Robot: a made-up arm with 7 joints.
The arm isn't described. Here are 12 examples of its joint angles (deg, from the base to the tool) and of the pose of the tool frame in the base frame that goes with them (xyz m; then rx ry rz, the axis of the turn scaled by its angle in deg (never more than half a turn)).
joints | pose
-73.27 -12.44 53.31 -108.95 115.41 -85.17 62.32 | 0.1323 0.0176 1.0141 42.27 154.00 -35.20
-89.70 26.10 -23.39 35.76 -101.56 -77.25 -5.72 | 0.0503 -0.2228 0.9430 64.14 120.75 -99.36
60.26 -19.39 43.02 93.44 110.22 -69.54 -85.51 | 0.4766 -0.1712 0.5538 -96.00 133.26 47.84
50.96 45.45 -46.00 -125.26 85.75 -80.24 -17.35 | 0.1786 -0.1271 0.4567 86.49 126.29 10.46
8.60 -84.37 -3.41 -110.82 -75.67 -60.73 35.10 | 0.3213 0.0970 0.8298 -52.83 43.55 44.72
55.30 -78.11 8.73 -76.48 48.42 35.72 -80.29 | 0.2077 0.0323 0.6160 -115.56 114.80 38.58
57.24 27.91 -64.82 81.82 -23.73 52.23 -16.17 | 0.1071 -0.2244 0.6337 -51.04 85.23 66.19
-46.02 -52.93 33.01 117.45 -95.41 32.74 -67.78 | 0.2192 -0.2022 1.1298 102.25 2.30 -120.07
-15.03 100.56 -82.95 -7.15 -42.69 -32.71 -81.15 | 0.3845 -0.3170 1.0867 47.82 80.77 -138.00
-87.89 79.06 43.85 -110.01 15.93 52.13 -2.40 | 0.0894 -0.0924 0.9667 19.23 -35.37 109.43
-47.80 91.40 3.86 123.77 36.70 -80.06 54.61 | 0.2938 0.0153 0.9961 -88.85 -112.07 -42.52
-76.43 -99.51 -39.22 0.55 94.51 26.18 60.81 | 0.2267 0.0804 1.0231 -18.54 111.56 121.50
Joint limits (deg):
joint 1: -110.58..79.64
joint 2: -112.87..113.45
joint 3: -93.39..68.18
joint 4: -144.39..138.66
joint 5: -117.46..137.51
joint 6: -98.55..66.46
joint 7: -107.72..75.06
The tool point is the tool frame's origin. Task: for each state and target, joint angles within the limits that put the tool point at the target. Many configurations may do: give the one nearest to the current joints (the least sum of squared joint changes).
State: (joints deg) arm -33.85 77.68 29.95 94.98 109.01 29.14 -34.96
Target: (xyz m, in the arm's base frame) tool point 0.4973 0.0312 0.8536
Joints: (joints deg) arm -6.91 91.45 43.61 106.82 108.32 32.91 -34.66
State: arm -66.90 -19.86 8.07 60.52 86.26 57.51 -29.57
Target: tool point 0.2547 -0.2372 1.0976
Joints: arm -52.22 -44.90 32.28 34.78 72.49 66.46 -27.58
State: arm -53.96 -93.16 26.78 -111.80 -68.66 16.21 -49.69
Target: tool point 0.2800 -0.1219 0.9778
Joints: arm -19.36 -101.27 53.28 -116.07 -68.40 13.48 -49.86
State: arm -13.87 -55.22 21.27 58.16 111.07 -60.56 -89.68
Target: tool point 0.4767 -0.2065 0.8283
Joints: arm -12.31 -81.80 45.17 53.84 102.11 -57.38 -90.08
